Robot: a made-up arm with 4 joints. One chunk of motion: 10 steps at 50 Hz.
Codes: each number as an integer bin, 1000 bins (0 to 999) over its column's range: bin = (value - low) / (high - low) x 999, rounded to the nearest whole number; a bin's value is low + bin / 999 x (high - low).
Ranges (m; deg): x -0.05..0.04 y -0.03..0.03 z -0.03..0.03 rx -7..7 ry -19..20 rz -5..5
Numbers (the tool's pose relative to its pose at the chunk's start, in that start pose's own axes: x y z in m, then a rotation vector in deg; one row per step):
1: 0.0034 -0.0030 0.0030 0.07 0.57 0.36
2: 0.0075 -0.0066 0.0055 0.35 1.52 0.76
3: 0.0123 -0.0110 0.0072 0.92 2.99 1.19
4: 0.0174 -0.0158 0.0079 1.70 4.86 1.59
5: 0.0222 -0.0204 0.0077 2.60 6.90 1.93
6: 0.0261 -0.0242 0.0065 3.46 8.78 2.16
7: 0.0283 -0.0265 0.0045 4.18 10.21 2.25
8: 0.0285 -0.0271 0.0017 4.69 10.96 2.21
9: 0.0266 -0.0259 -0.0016 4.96 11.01 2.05
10: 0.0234 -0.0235 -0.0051 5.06 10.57 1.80
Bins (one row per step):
1: 593 450 549 504 501 535
2: 638 390 591 524 526 575
3: 692 316 619 565 563 618
4: 748 236 631 621 611 658
5: 801 160 628 685 663 692
6: 845 97 608 746 712 715
7: 869 58 574 798 748 724
8: 871 48 528 834 767 720
9: 850 68 473 853 769 704
10: 815 108 415 861 757 679

